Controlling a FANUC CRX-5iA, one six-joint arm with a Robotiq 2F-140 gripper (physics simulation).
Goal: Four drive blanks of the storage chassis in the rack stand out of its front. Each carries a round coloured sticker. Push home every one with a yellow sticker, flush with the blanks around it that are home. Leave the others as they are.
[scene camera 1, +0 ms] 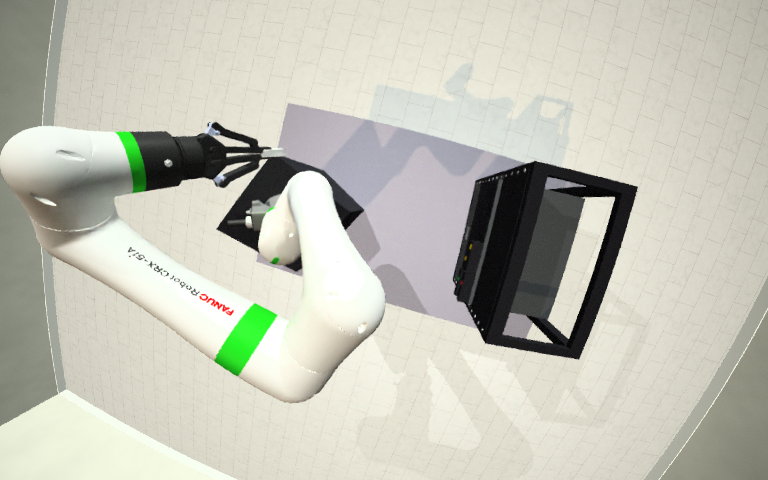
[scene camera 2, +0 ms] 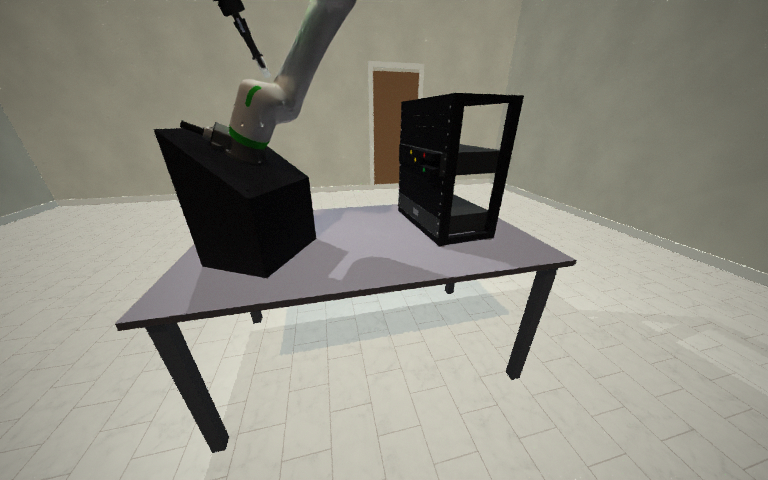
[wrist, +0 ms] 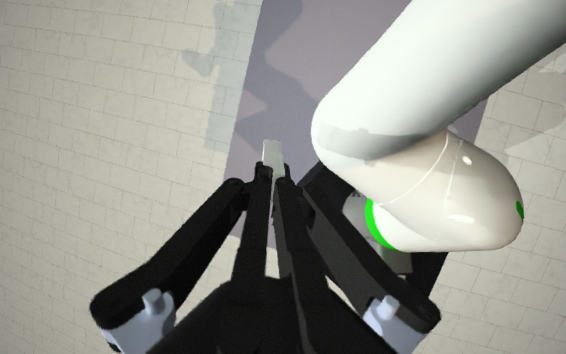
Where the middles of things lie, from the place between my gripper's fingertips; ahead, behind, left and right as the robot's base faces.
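Labels:
Black rack [scene camera 1: 518, 236]: my gripper is 0.36 m above it, 0.3 m to the left of it and 0.7 m short of it.

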